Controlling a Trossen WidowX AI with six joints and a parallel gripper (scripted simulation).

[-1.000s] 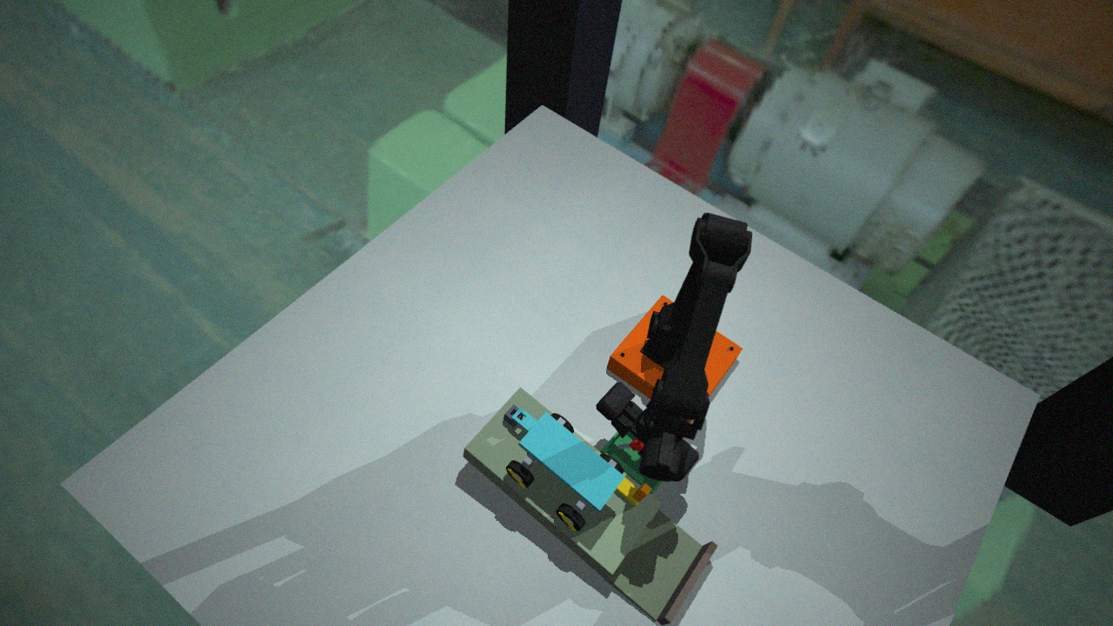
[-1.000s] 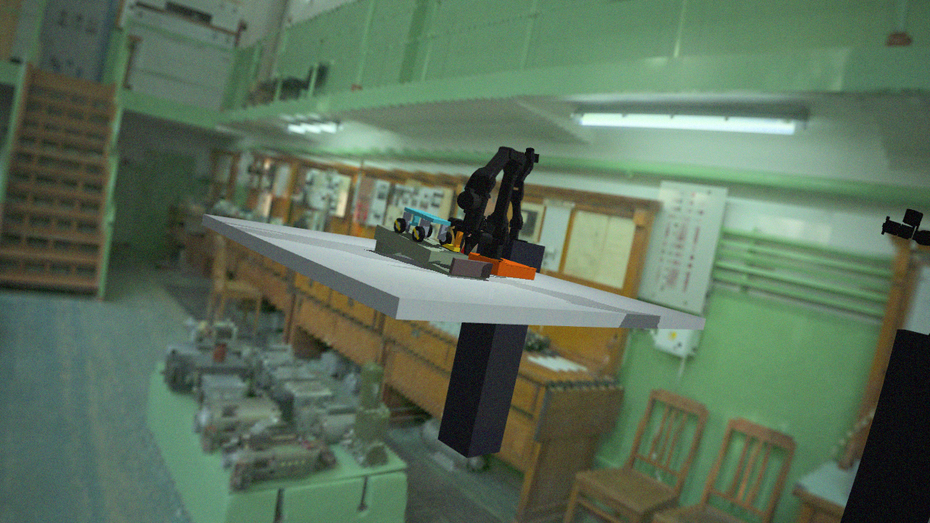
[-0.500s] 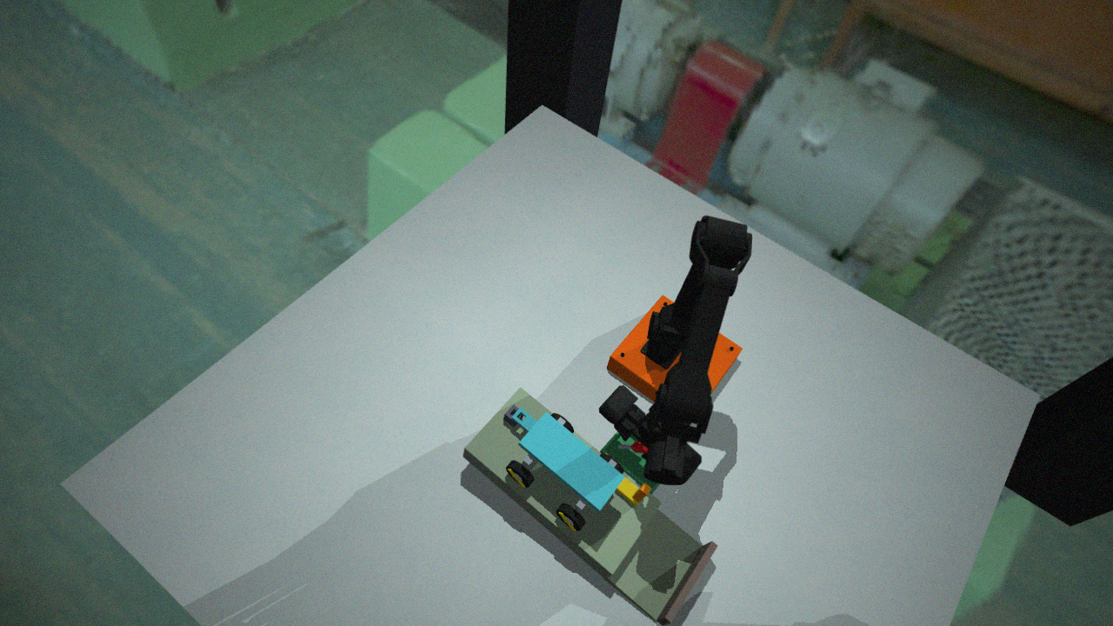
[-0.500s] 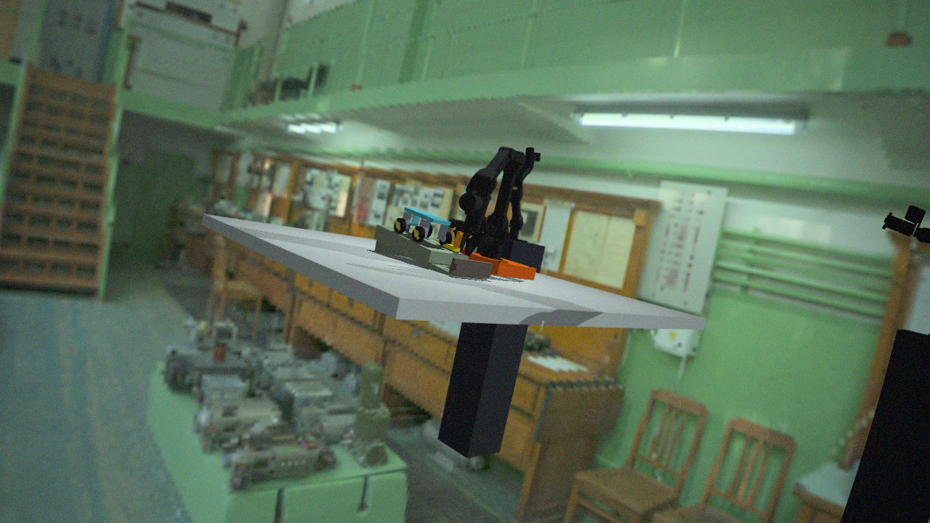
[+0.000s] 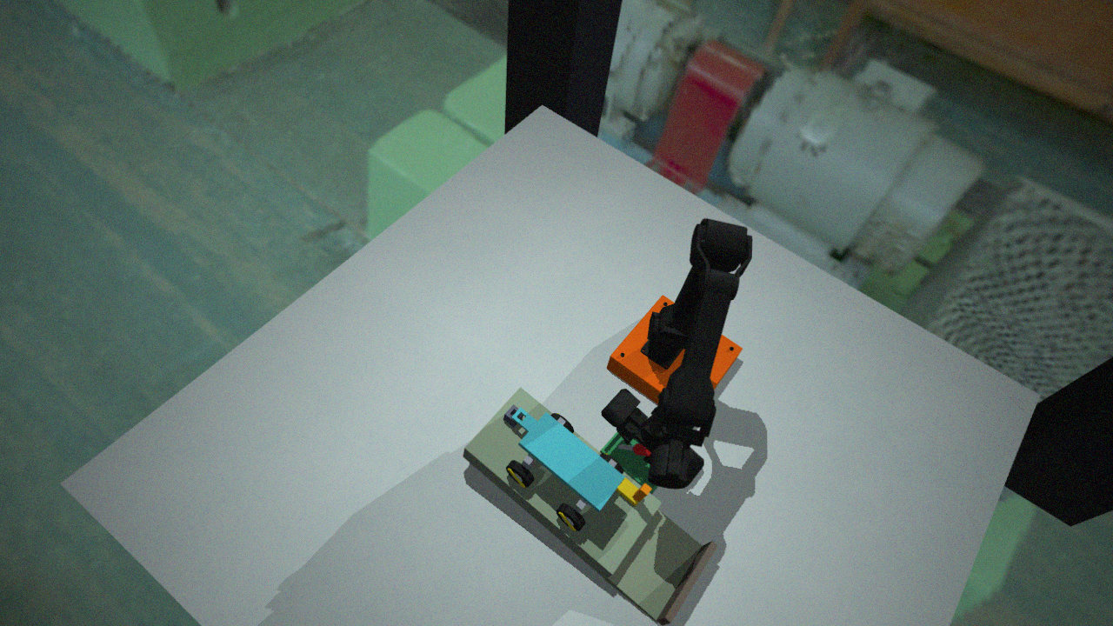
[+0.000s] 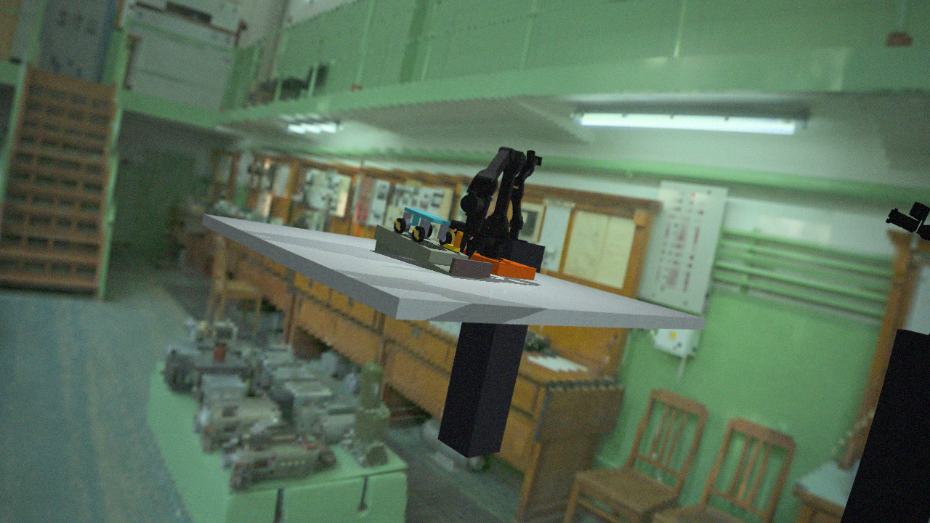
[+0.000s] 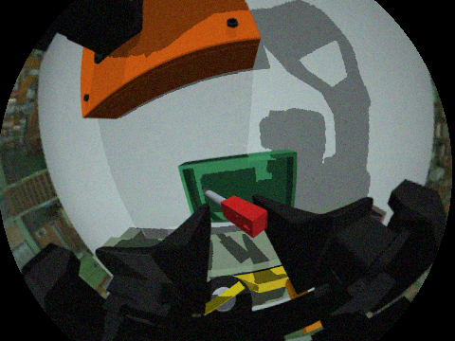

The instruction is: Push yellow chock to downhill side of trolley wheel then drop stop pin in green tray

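The red-headed stop pin is right at my gripper tip. Round my gripper tip: brown lip: 19 cm to the left, 13 cm ahead, 1 cm below; then yellow chock: 8 cm ahead, 4 cm above, 3 cm to the left; then cyan trolley: 13 cm ahead, 7 cm to the right, 7 cm above.
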